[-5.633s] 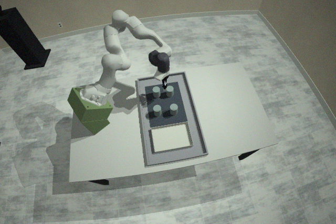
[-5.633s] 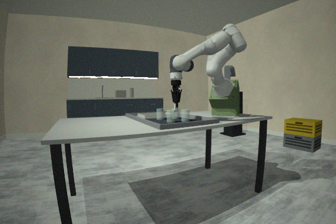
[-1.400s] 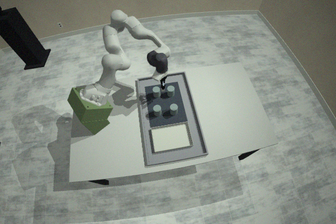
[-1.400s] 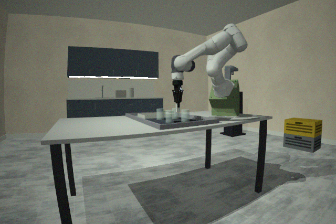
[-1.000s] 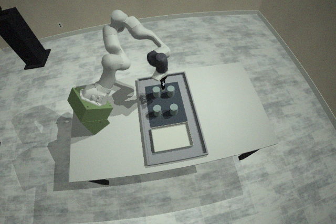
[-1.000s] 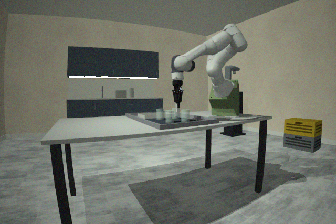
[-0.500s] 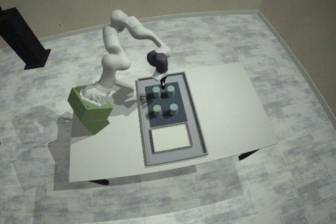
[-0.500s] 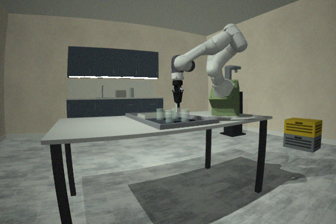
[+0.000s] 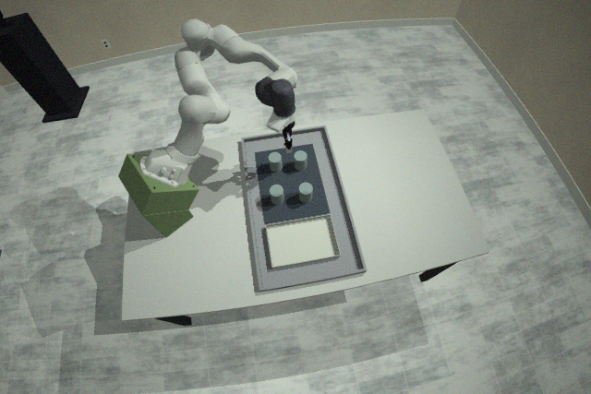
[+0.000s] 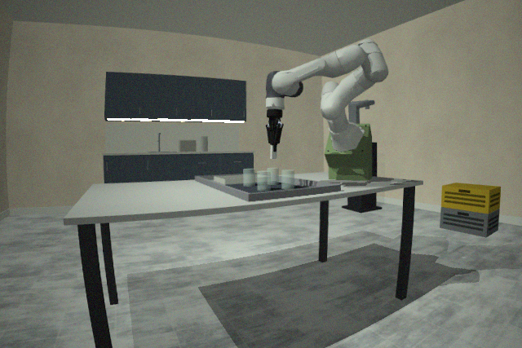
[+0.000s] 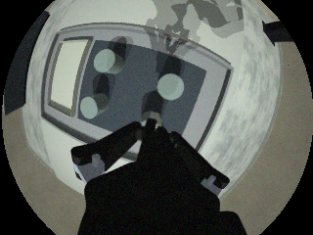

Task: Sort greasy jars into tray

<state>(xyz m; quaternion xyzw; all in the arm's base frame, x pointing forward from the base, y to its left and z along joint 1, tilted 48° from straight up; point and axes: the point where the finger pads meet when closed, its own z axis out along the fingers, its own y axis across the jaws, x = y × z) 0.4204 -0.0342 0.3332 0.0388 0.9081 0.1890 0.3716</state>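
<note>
Right now my hand is 18 cm to the left of the grey steel surround, 18 cm above it and 2 cm short of it. Also, from my hand: white tray (40 cm to the right, 17 cm below, 2 cm ahead); then dark drying mat (18 cm below, 8 cm to the right).
</note>
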